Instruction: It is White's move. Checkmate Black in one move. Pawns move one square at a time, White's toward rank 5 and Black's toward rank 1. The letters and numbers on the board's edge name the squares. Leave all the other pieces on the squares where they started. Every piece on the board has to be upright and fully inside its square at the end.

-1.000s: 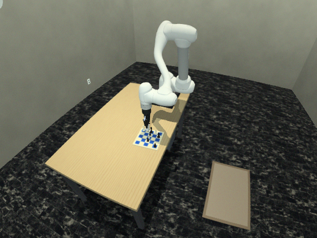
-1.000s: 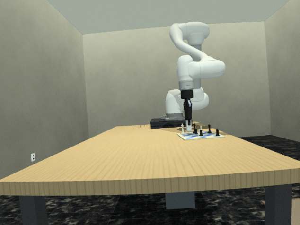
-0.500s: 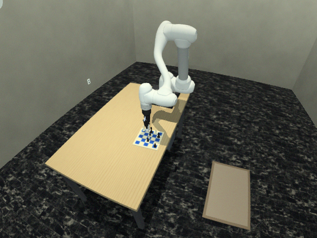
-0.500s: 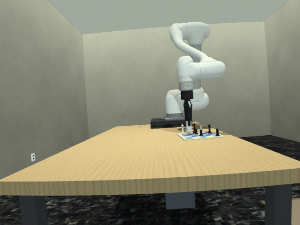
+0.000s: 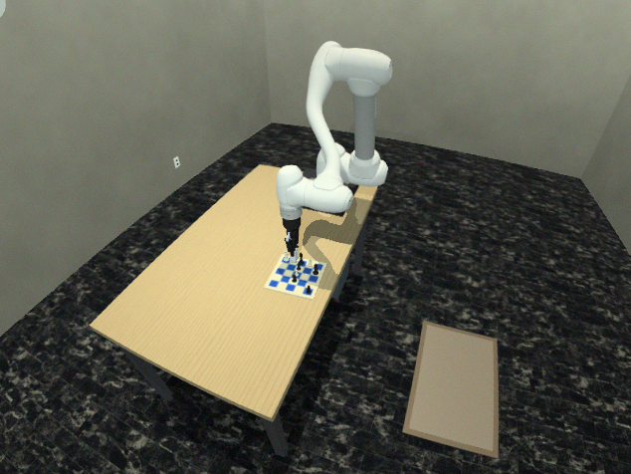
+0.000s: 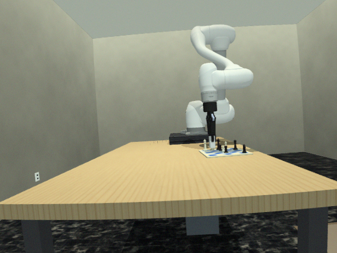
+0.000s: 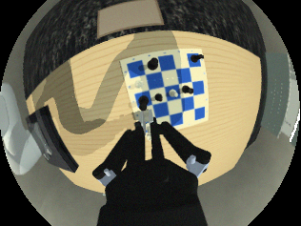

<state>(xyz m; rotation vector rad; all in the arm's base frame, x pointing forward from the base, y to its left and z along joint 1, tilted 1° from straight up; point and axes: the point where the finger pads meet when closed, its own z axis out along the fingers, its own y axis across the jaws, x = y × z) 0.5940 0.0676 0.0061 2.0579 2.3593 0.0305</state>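
Now: hand 30 mm to the right of the black piece and 20 mm above it. Also, from my hand: chessboard: 70 mm ahead, 50 mm to the left, 50 mm below.
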